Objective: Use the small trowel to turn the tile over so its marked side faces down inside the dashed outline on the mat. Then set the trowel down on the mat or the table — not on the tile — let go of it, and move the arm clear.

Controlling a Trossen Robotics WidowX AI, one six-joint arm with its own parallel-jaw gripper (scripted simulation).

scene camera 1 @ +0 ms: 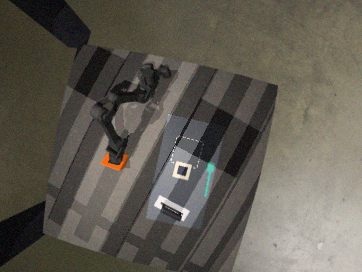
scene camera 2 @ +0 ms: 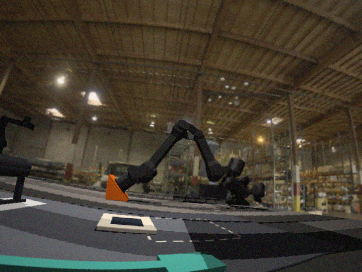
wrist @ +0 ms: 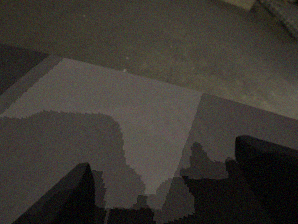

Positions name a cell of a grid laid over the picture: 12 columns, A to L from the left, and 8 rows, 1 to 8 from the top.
Labels:
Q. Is my gripper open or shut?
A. Open.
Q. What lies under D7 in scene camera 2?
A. A cream tile.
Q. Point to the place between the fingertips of my gripper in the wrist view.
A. G6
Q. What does my gripper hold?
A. Nothing.

